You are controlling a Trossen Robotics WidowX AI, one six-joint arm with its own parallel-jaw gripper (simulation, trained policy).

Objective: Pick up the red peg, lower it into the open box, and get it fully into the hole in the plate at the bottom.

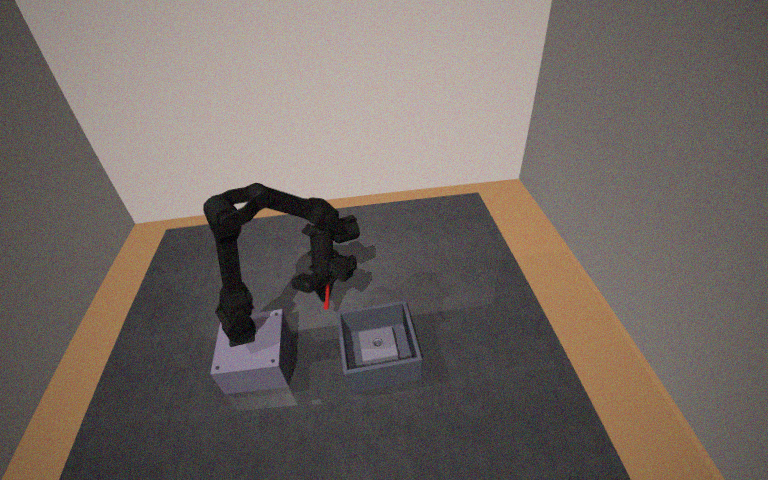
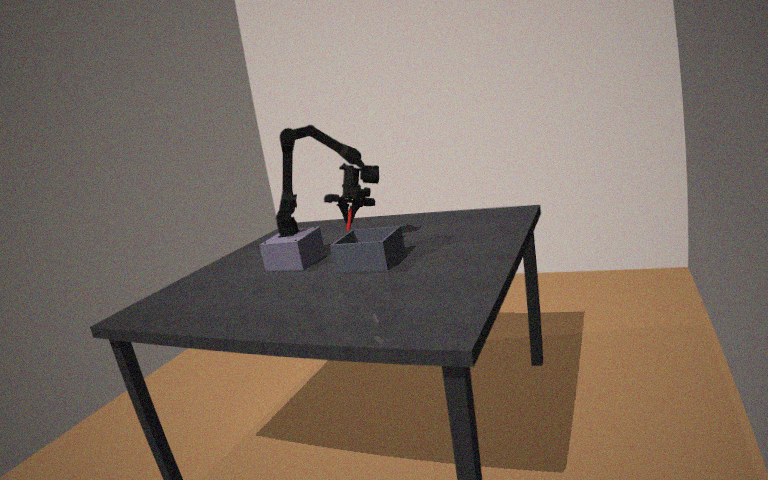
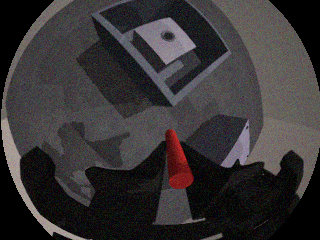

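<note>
A red peg and a plate share the pictures with the gripper, which image 2 and image 3 also show.
</note>
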